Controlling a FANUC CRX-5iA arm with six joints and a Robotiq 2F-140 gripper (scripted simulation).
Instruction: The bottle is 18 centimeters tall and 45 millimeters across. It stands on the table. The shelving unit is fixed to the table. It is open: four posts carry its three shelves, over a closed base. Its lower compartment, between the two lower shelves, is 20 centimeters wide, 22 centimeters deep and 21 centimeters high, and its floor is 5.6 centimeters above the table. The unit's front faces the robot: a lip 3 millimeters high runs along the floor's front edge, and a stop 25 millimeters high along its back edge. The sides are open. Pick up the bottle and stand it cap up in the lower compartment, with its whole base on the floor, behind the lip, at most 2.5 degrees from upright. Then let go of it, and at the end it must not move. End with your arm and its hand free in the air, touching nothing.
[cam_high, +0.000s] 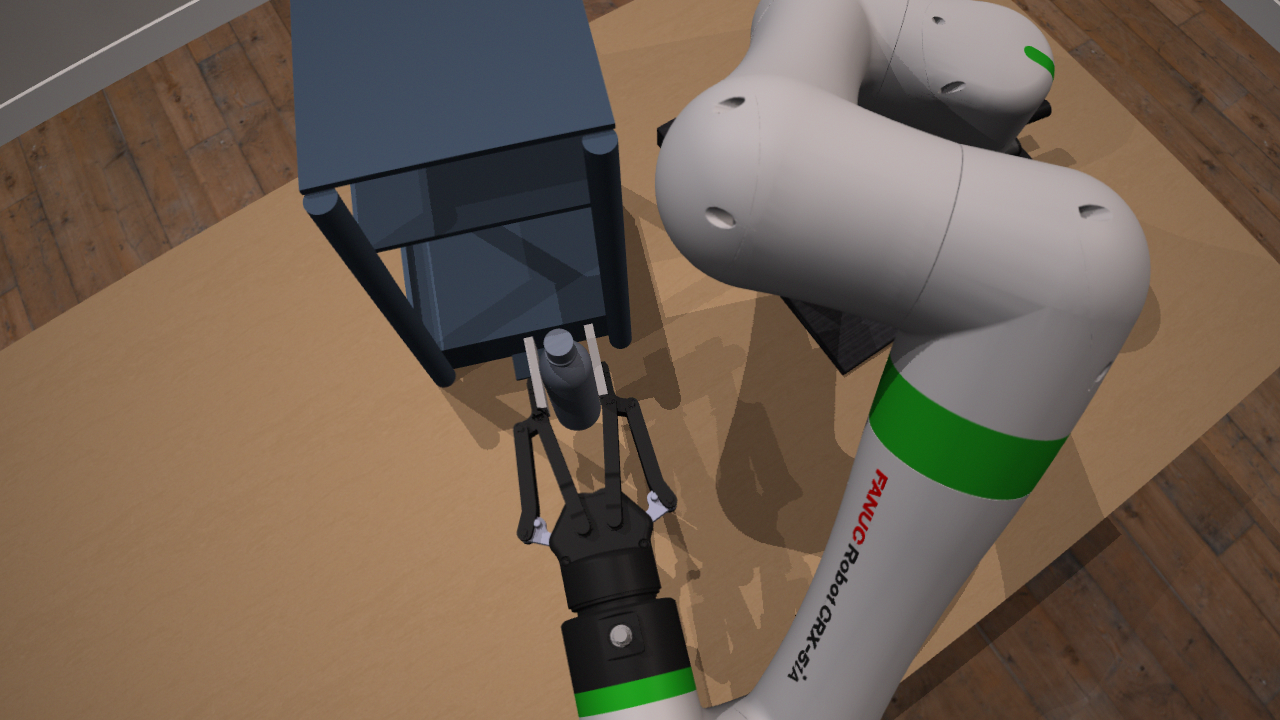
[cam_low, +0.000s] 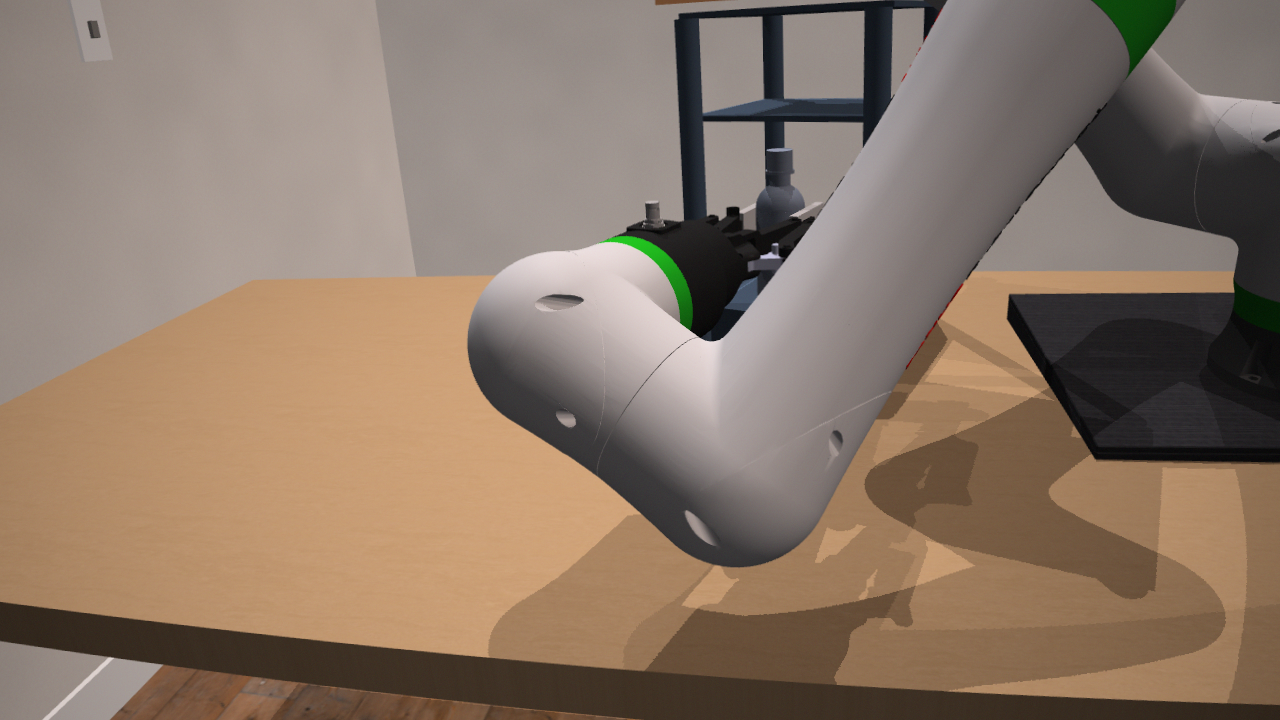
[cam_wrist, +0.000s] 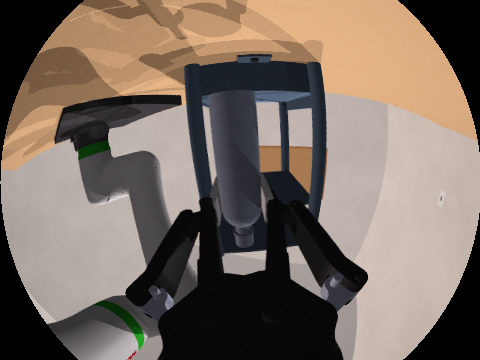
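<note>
Now: the shelving unit 210 mm to the right of my hand. The rest, counted from my hand: grey bottle right at my hand.
</note>
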